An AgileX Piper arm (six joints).
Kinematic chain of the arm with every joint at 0, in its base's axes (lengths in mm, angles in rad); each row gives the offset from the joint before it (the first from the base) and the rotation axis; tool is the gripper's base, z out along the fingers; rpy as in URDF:
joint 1: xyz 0 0 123 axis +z
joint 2: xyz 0 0 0 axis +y
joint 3: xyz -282.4 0 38.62 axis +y
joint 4: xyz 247.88 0 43.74 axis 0.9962 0 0.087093
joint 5: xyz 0 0 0 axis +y
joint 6: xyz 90.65 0 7.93 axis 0.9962 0 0.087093
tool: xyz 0 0 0 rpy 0 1.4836 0
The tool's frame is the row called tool.
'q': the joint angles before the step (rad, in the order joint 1, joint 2, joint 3, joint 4, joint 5, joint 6). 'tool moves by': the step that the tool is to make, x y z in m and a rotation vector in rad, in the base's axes. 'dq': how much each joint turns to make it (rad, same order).
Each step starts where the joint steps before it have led.
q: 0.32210 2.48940 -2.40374 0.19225 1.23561 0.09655
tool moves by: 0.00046 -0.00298 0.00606 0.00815 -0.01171 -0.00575
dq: -0.00631 -0.01023 -0.00193 0.00435 -0.00139 -0.00086
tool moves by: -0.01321 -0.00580 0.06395 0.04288 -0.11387 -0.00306
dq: -0.00368 -0.12251 0.00000 0.00565 0.00098 0.00000
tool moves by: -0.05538 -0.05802 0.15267 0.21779 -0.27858 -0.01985
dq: -0.12008 -0.30885 0.00233 0.18320 -0.00196 -0.06060
